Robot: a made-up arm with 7 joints.
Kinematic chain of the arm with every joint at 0, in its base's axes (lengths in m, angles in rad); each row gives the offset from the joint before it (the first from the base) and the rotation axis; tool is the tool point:
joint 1: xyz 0 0 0 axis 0 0.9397 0.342
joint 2: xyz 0 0 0 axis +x
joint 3: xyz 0 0 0 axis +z
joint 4: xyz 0.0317 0 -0.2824 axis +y
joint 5: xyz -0.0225 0 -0.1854 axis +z
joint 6: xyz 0 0 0 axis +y
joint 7: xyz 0 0 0 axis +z
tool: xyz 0 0 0
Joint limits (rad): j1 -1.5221..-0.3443 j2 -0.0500..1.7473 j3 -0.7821..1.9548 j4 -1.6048..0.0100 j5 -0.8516..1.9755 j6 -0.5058..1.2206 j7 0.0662..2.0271
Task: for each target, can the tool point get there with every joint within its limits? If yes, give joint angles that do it. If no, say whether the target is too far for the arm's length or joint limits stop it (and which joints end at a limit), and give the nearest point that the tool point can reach.
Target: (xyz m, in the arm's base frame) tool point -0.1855 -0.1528 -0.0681
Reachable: no: joint limits stop it (at a limit: joint 1, joint 2, joint 3, joint 4) | nearest point 0.2182 -0.1904 -0.2297 | short by 0.436 m
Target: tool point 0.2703 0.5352 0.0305
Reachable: no: too far | nearest point 0.2120 0.4198 0.0239 | short by 0.129 m
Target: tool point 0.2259 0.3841 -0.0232
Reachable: yes | joints -0.4864 1.0842 0.6637 -0.8980 1.0641 0.0124 0.5750
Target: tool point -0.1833 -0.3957 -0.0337
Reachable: no: joint limits stop it (at a limit: joint 1, joint 2, joint 3, joint 4) | nearest point 0.2228 -0.2911 0.0471 | short by 0.427 m
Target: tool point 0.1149 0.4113 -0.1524
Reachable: yes | joints -0.4643 0.8518 1.7362 -0.7922 1.2260 0.7608 1.6081
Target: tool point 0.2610 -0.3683 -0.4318
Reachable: no: too far | nearest point 0.2351 -0.1676 -0.3292 | short by 0.227 m
